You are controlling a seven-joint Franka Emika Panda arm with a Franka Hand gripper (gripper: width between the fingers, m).
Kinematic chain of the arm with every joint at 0, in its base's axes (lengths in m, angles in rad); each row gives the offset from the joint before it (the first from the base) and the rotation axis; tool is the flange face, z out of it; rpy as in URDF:
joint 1: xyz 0 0 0.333 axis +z
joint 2: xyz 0 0 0 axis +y
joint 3: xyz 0 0 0.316 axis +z
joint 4: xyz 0.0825 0 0 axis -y
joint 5: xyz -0.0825 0 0.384 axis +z
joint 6: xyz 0 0 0 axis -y
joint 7: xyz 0.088 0 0 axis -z
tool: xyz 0 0 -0.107 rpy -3.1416 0 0
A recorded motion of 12 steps. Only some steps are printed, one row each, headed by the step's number.
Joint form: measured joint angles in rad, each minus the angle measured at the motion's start. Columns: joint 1, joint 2, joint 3, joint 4, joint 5, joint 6, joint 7.
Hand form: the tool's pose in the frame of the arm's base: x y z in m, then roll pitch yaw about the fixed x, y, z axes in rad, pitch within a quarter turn. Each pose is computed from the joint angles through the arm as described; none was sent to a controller.
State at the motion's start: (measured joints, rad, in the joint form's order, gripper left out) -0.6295 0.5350 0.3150 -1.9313 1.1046 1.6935 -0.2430
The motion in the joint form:
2: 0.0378 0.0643 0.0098 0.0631 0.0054 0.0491 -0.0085
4: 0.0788 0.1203 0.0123 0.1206 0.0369 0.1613 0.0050
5: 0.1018 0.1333 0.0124 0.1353 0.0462 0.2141 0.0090
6: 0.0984 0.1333 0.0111 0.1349 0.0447 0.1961 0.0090
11: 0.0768 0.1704 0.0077 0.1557 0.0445 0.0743 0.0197
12: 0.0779 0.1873 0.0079 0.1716 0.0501 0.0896 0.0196
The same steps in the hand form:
2: 0.5903 -0.0880 0.2229 -1.8683 0.5678 -0.2491
4: 0.6151 -0.0806 0.2082 -1.9195 0.5474 -0.3445
5: 0.6235 -0.0740 0.2040 -1.9505 0.5332 -0.3832
6: 0.6219 -0.0747 0.2044 -1.9387 0.5398 -0.3685
11: 0.6153 -0.0769 0.1964 -1.8326 0.6030 -0.2623
12: 0.6197 -0.0793 0.1917 -1.8364 0.6005 -0.2807

